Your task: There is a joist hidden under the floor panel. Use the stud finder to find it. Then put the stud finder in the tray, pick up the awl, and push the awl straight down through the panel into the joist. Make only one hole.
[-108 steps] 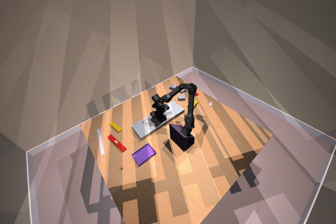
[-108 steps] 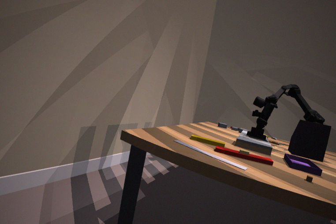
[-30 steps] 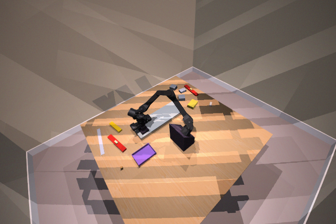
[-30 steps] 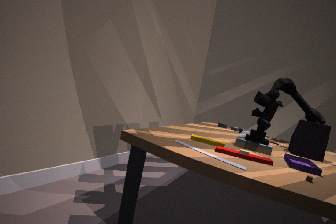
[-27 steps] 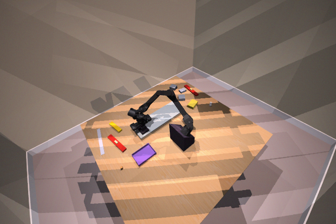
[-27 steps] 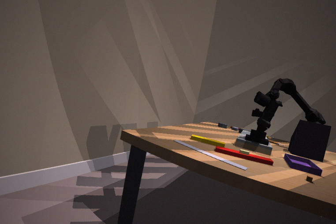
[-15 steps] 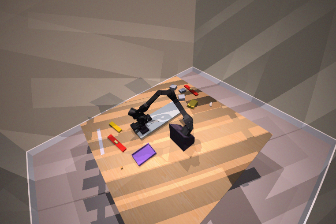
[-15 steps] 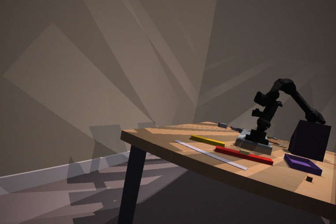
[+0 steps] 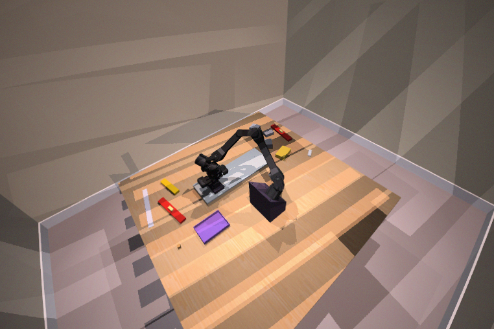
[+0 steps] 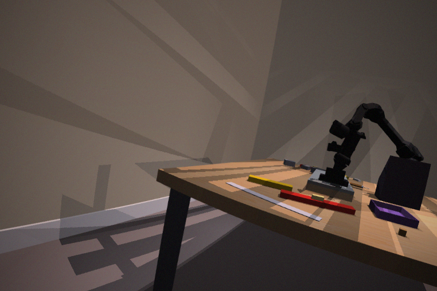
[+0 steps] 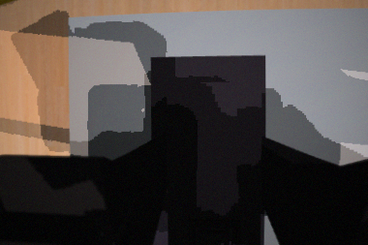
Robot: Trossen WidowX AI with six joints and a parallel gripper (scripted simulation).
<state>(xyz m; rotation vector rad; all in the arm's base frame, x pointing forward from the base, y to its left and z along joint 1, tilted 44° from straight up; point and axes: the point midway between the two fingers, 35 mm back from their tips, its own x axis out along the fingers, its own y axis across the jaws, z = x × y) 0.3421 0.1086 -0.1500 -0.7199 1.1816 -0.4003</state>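
Right now the purple tray is 230 mm behind my gripper tip, 140 mm to the left of it and 50 mm below it. The rest, counted from my gripper tip: yellow bar: 190 mm ahead, 240 mm to the left, 60 mm below; black stud finder: 30 mm behind, 20 mm above; small brown cube: 230 mm behind, 330 mm to the left, 60 mm below.
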